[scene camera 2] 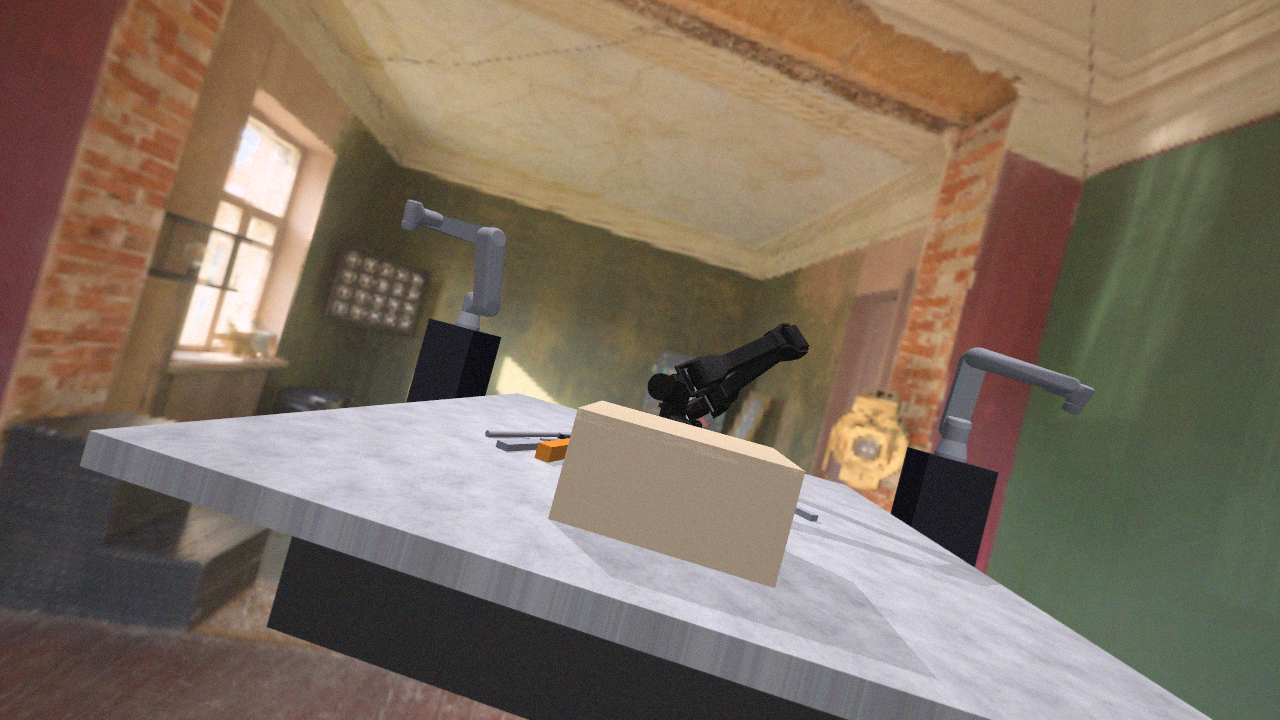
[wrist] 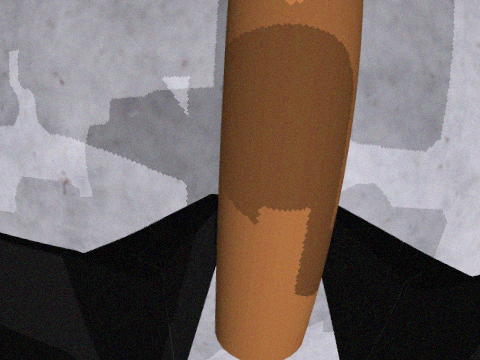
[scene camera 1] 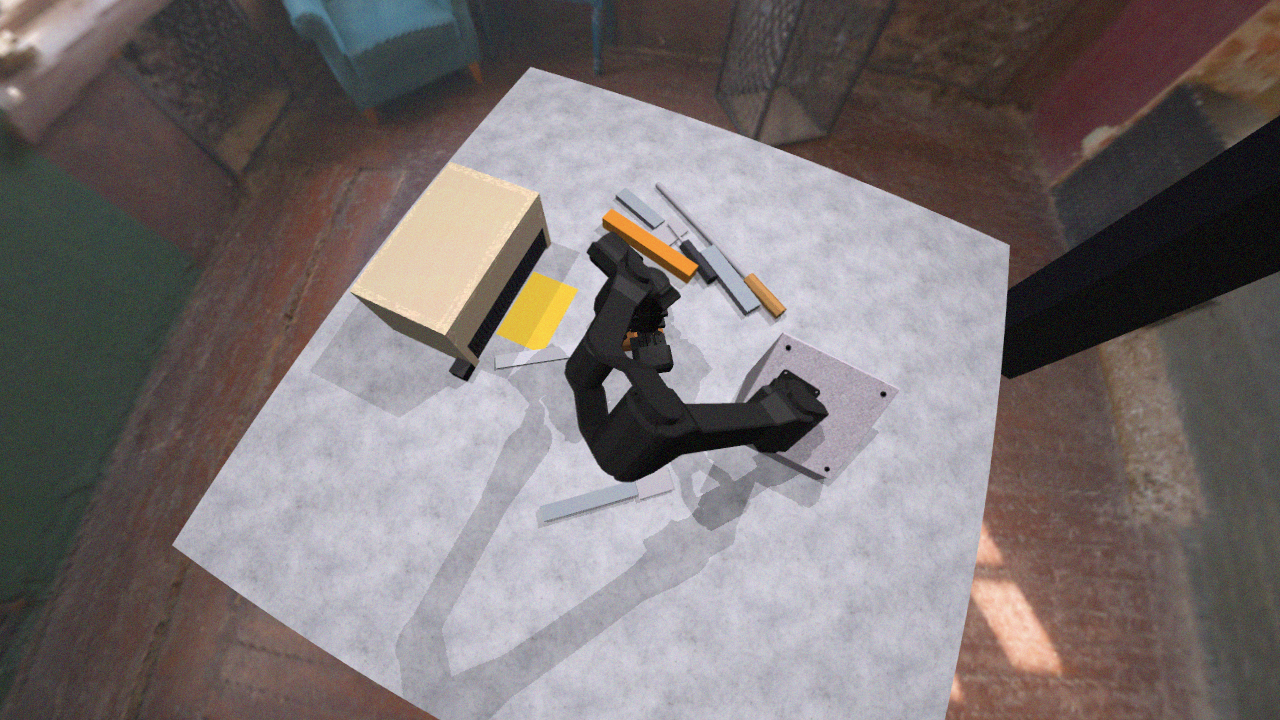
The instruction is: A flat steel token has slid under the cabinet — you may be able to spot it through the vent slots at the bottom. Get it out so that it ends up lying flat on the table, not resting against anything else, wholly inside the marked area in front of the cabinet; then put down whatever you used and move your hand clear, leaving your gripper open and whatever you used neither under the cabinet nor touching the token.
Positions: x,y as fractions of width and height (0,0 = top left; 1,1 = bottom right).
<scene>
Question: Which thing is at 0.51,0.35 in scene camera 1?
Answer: An orange bar.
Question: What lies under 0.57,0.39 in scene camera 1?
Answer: A grey bar.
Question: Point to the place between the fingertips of my gripper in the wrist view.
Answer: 0.57,0.59
</scene>
